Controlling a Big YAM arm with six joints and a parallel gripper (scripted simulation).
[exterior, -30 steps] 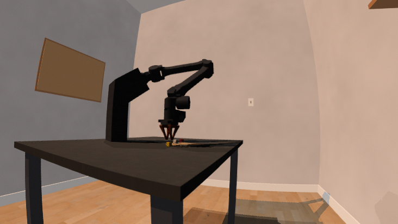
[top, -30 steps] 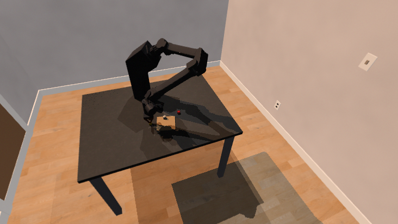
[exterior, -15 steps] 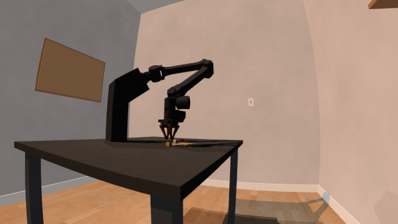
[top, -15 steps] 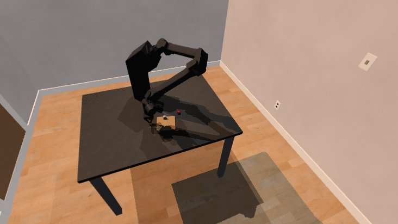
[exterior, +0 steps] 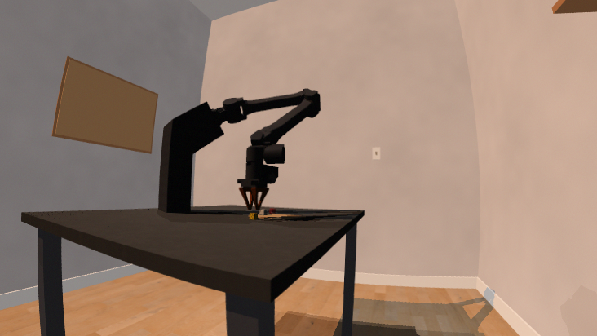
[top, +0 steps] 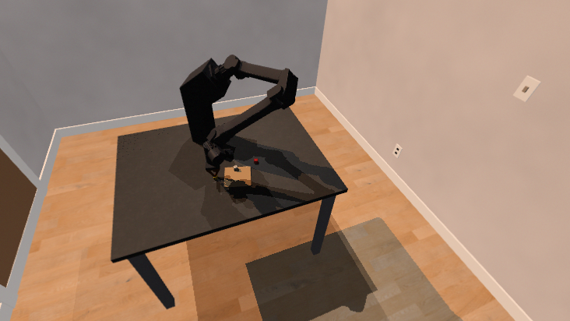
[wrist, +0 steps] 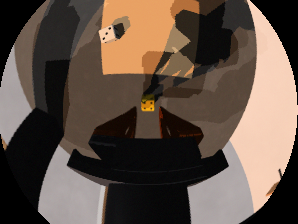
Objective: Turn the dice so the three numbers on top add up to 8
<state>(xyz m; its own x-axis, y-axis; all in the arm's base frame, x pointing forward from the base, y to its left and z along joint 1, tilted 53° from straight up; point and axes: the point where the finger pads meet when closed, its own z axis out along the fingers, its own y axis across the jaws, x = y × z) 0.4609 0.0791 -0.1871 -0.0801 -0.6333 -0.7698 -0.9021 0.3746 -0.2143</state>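
The yellow die lies 30 mm below my hand. From my hand the other things lie so: tan mat 10 mm ahead, 110 mm to the left, 40 mm below; red die 70 mm behind, 230 mm to the left, 30 mm below; white die 40 mm behind, 110 mm to the left, 30 mm below.
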